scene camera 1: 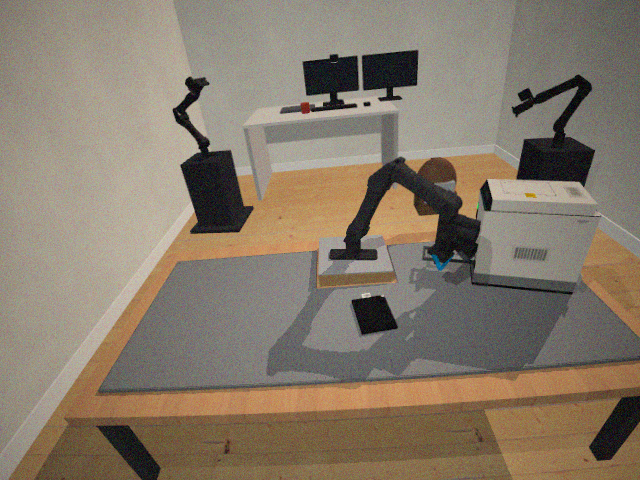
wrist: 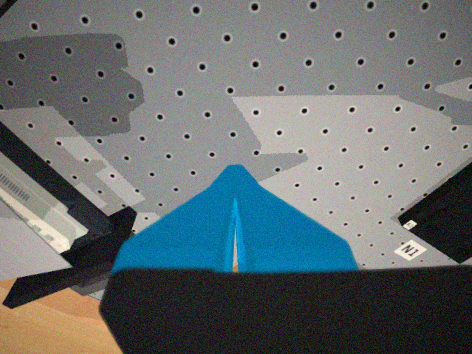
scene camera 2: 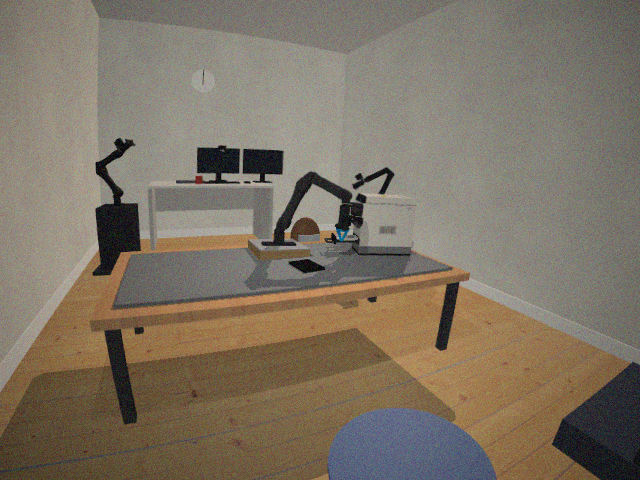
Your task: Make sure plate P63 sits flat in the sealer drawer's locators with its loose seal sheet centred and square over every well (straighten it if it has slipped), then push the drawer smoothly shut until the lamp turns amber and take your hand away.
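Frame: origin at the arm's base, x left, y ahead, z down, level; metres.
Seen in the pictures: gripper, fingertip midpoint: (scene camera 1: 439,269) (wrist: 235,177) (scene camera 2: 341,241); arm's base, link origin: (scene camera 1: 353,255) (scene camera 2: 278,244).
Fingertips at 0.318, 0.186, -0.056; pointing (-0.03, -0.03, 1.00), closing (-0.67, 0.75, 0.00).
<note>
Offsets run from my fingertips to a thing's top centre, as dx, dy, dz. "pt": to the spot under its first point. Level surfaces: height alone.
The white sealer {+0.315, -0.087, -0.257} (scene camera 1: 529,235) (scene camera 2: 386,214) stands at the mat's right, with a small green light {pt +0.162, -0.178, -0.158} (scene camera 1: 478,206) on its left edge. Its dark drawer stands open towards the arm; the drawer's black front bar {pt +0.006, -0.092, +0.017} (wrist: 117,232) shows at lower left in the wrist view. Beside it is a pale plate {pt +0.051, -0.098, +0.014} (wrist: 42,200) with a fine striped marking, partly cut off. A flat light-grey surface {pt +0.043, -0.130, +0.003} (wrist: 25,245) adjoins the plate; whether it is the seal sheet I cannot tell. Seating and wells are hidden. My gripper (scene camera 1: 440,264) (scene camera 2: 341,235) (wrist: 235,177) is shut and empty, tips down beside the drawer's front end.
A black rectangular pad {pt -0.237, +0.142, +0.085} (scene camera 1: 374,315) (scene camera 2: 306,265) (wrist: 445,220) lies on the grey mat {dz +0.097} (scene camera 1: 206,320) (scene camera 2: 180,279), beside a label N1 {pt -0.264, +0.025, +0.097} (wrist: 410,249). The arm's base block (scene camera 1: 356,279) (scene camera 2: 281,253) stands at the table's back edge. The forearm reaches close to the sealer's left side.
</note>
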